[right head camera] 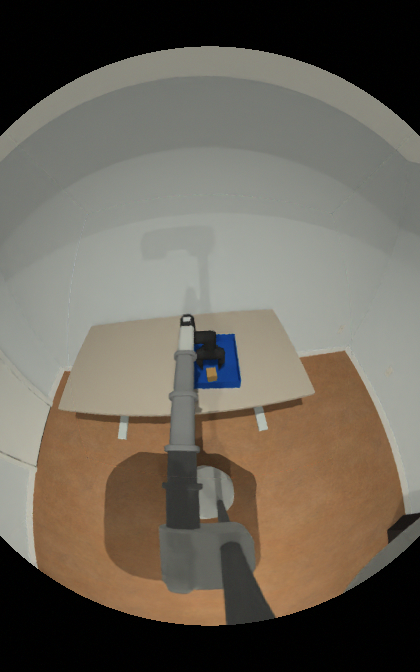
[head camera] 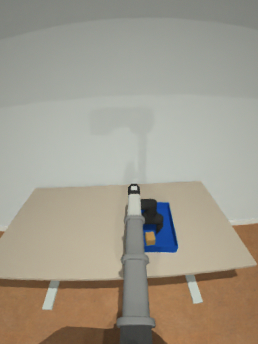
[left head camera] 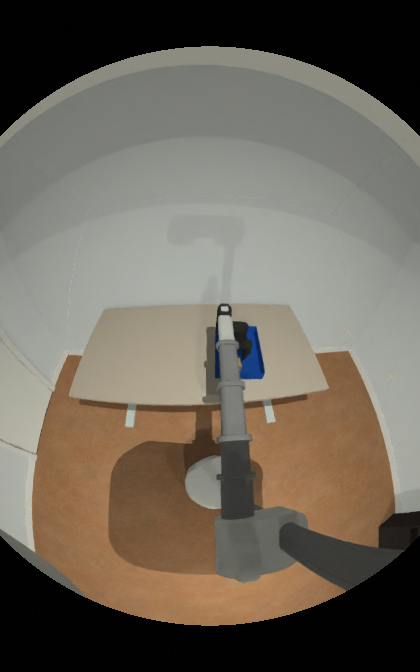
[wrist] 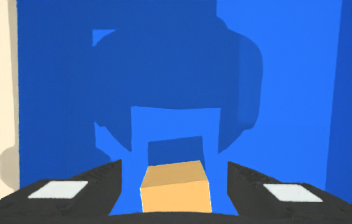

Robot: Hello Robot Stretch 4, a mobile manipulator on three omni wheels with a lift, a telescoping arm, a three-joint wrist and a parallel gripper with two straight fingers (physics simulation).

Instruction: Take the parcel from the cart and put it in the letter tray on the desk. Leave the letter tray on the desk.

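Frame: origin at the robot's base, x back, y right, z up, level; millimetres.
Seen in the pictures: gripper, fingertip midpoint: (head camera: pixel 149 232) (wrist: pixel 174 176).
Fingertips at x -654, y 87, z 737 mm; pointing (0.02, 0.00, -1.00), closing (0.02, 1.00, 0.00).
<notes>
A point is followed by its place in that frame.
The orange-tan parcel (head camera: pixel 150 238) {x -607, y 90, z 745 mm} (right head camera: pixel 211 375) (wrist: pixel 175 195) {x -643, y 88, z 745 mm} is inside the blue letter tray (head camera: pixel 162 249) {x -552, y 152, z 723 mm} (left head camera: pixel 252 376) (right head camera: pixel 231 384) (wrist: pixel 335 100) {x -712, y 236, z 699 mm}, near its front wall. The tray lies on the beige desk (head camera: pixel 65 225) {x -735, y -464, z 693 mm} (left head camera: pixel 150 350) (right head camera: pixel 130 360). My gripper (right head camera: pixel 211 367) (wrist: pixel 174 176) {x -654, y 87, z 737 mm} is open, low over the tray, with its fingers on both sides of the parcel. In the wrist view a blue gap shows between each finger and the parcel. The parcel's underside is hidden. In the left head view my arm hides most of the parcel. The cart cannot be made out.
My grey telescoping arm (head camera: pixel 134 240) {x -387, y -1, z 1072 mm} (left head camera: pixel 233 410) (right head camera: pixel 183 420) reaches over the front of the desk and hides the tray's left side in the head view. A wall (head camera: pixel 200 140) {x -1241, y 538, z 1074 mm} stands behind the desk. A dark boxy object (left head camera: pixel 397 532) (right head camera: pixel 402 527) is at the lower right edge.
</notes>
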